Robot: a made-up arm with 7 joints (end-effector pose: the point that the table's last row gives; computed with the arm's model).
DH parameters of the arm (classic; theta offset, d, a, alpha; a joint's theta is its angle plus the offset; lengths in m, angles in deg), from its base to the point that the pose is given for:
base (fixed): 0 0.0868 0 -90
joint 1: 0 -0.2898 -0.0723 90
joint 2: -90 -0.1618 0.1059 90
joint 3: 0 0.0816 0.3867 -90
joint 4: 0 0.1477 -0.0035 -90
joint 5: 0 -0.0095 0.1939 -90
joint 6: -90 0.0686 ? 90
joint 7: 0 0.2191 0.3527 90
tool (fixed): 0 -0.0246 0 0
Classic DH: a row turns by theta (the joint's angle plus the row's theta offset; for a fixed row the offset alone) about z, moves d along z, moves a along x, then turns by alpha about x.
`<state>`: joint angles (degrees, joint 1 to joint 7).
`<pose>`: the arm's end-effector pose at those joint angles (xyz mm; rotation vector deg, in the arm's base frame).
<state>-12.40 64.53 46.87 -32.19 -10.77 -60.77 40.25</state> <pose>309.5 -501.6 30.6 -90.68 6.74 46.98</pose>
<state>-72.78 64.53 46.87 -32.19 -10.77 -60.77 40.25</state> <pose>201.8 -501.6 328.1 -104.52 -36.47 -5.12</pose>
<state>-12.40 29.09 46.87 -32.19 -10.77 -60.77 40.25</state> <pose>124.0 -672.5 -10.1 -75.33 28.90 19.74</pose>
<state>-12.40 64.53 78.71 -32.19 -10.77 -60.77 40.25</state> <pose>215.1 -472.2 172.4 -111.88 -6.42 20.54</pose>
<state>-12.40 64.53 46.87 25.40 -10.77 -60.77 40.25</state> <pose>261.9 -638.4 40.7 -129.35 16.27 89.79</pose>
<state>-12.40 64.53 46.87 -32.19 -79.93 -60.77 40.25</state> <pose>301.8 -777.5 356.4 -128.08 22.16 -21.49</pose>
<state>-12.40 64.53 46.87 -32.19 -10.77 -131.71 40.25</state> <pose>97.9 -913.5 63.3 -131.68 36.29 100.00</pose>
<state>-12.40 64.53 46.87 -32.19 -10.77 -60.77 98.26</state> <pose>295.0 -831.5 122.8 -106.59 47.86 -3.01</pose>
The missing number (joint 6, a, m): 0.0814
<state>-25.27 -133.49 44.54 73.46 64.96 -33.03 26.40</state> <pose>86.9 -34.7 211.8 76.97 -9.46 -15.94</pose>
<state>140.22 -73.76 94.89 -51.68 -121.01 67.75 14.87</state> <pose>-199.1 -326.8 -570.4 44.05 70.31 -126.77</pose>
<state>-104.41 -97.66 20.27 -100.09 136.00 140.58 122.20</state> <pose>-65.3 -519.9 -747.2 16.64 85.46 -127.29</pose>
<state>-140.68 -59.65 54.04 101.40 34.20 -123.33 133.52</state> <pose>456.6 -744.7 -257.3 -147.51 12.54 -34.19</pose>
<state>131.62 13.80 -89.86 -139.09 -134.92 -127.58 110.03</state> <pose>-426.8 -1059.0 278.2 -105.12 72.63 -42.77</pose>
